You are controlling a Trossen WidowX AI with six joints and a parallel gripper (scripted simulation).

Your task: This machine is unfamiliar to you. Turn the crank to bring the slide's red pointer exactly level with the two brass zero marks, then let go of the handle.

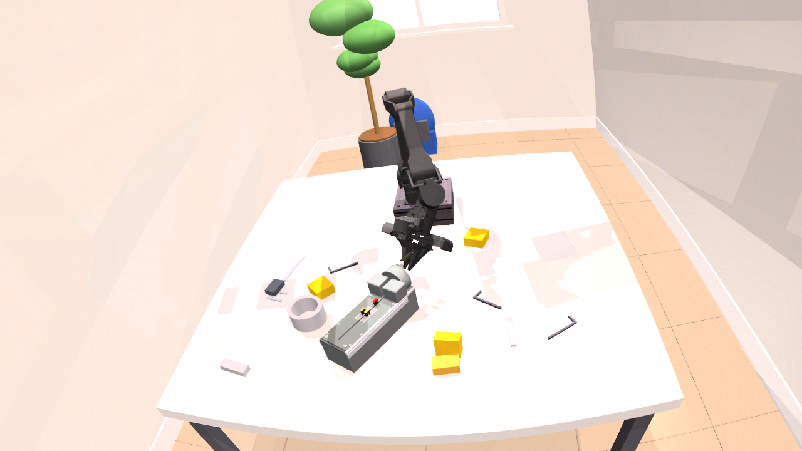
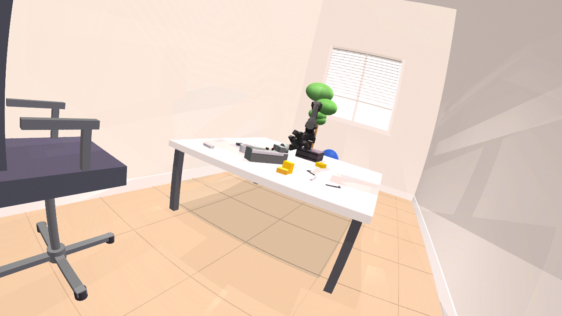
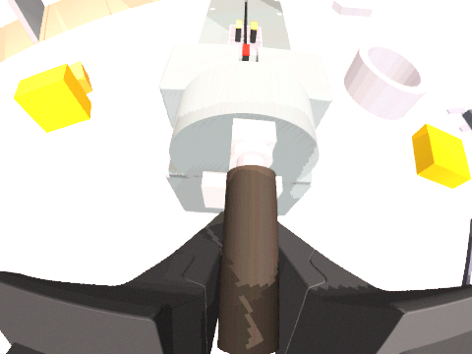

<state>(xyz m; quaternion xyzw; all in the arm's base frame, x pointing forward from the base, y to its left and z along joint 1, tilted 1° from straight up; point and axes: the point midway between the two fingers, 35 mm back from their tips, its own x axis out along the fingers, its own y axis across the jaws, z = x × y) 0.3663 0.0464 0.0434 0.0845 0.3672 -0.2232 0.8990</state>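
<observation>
Now: gripper tip 3 cm below the brown crank handle, 1 cm to the right of it and 1 cm past it. Also, from my gripper tip: red pointer: 11 cm ahead, 6 cm to the right, 1 cm below.
</observation>
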